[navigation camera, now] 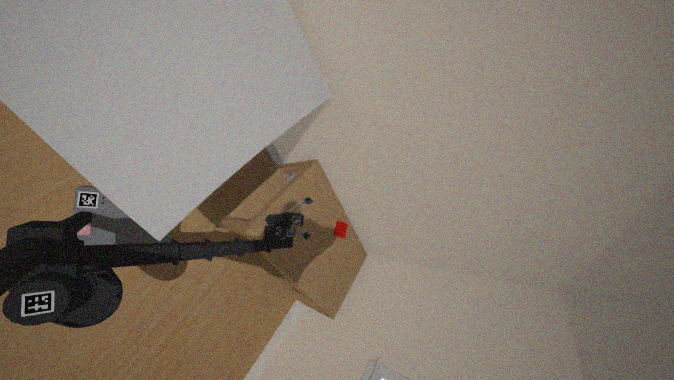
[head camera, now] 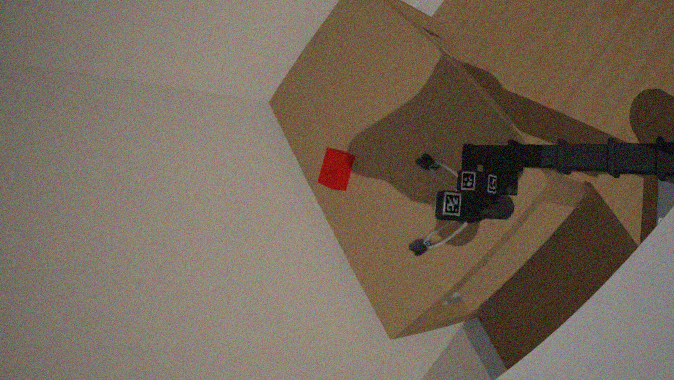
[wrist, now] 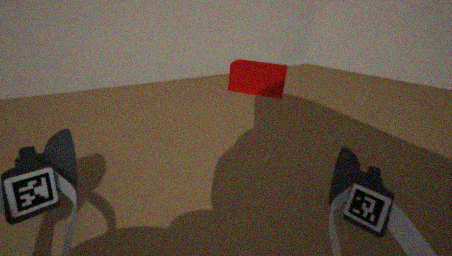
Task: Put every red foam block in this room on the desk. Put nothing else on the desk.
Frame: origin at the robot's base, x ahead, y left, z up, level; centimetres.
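Where they show: gripper, fingertip midpoint: (navigation camera: pixel 309 218) (head camera: pixel 416 204).
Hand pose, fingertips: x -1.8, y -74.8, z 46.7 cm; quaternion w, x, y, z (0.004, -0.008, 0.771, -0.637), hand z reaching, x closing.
After its pixels a point has its place.
A red foam block (head camera: pixel 336 169) {x -8.7, y -99.1, z 49.5 cm} (navigation camera: pixel 341 229) {x -8.5, y -99.6, z 49.5 cm} (wrist: pixel 257 79) sits on a wooden table top (head camera: pixel 360 65) {x -37.7, y -98.8, z 45.0 cm} (navigation camera: pixel 332 285) {x -45.7, y -100.6, z 45.0 cm} (wrist: pixel 150 115), close to its wall-side edge. Whether this table is the desk, I cannot tell. My gripper (head camera: pixel 422 204) {x -1.8, y -74.8, z 46.7 cm} (navigation camera: pixel 307 218) {x -1.8, y -74.8, z 46.7 cm} (wrist: pixel 209 159) {x -1.8, y -74.8, z 46.7 cm} is open wide with no object between its fingers. It is over the table top, short of the block and apart from it. In the wrist view the block is beyond the fingertips, slightly right of the middle between them. The gripper's shadow falls on the table and touches the block's lower right part.
Walls (head camera: pixel 125 200) {x 4.2, y -112.0, z 102.6 cm} (navigation camera: pixel 500 150) {x 29.6, y -85.5, z 130.3 cm} meet in a corner behind the table. A large pale surface (head camera: pixel 625 325) {x 12.5, y -13.0, z 72.0 cm} (navigation camera: pixel 150 100) {x 24.5, y -0.8, z 72.0 cm} stands close beside the arm and hides part of the table's near side. A small greyish thing (head camera: pixel 452 299) {x 25.7, y -87.5, z 7.9 cm} (navigation camera: pixel 290 176) {x 24.4, y -88.9, z 8.2 cm} shows at the table's side.
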